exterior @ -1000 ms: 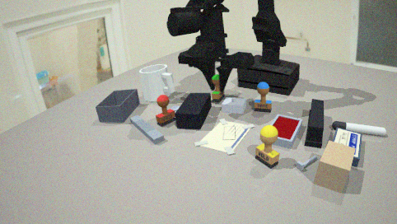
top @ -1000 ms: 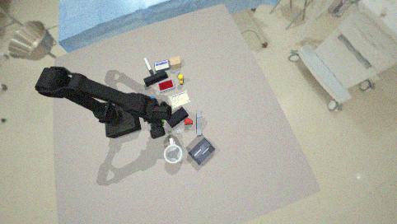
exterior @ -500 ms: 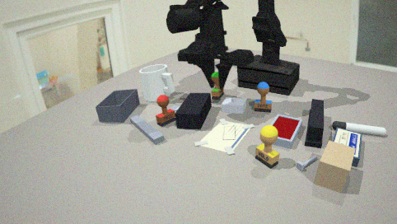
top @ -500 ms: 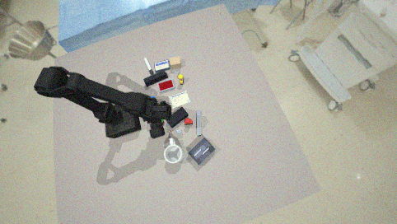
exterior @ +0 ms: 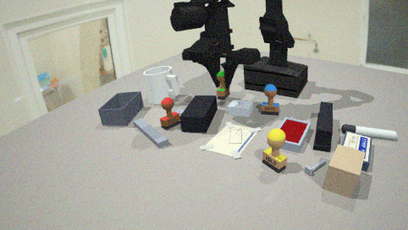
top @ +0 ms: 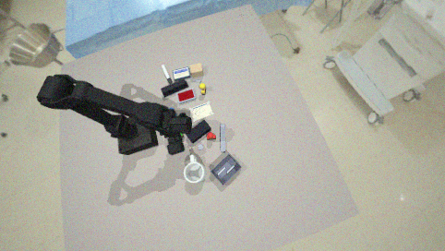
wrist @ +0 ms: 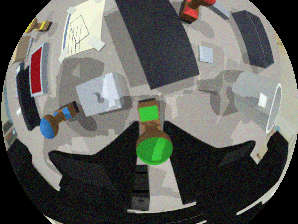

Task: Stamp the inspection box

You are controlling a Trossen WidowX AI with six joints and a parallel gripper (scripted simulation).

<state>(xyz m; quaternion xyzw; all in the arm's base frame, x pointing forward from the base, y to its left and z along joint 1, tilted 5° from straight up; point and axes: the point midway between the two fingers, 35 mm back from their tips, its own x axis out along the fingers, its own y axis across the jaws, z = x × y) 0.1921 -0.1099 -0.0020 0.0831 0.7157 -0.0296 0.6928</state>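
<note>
My gripper tip is now 110 mm short of the red ink pad, 190 mm to the right of it and 40 mm above it. Also, from my gripper tip: green-knobbed stamp right at my gripper tip; then black block 90 mm ahead, 20 mm to the right, 20 mm below; then blue stamp 20 mm ahead, 120 mm to the left, 20 mm below.
</note>
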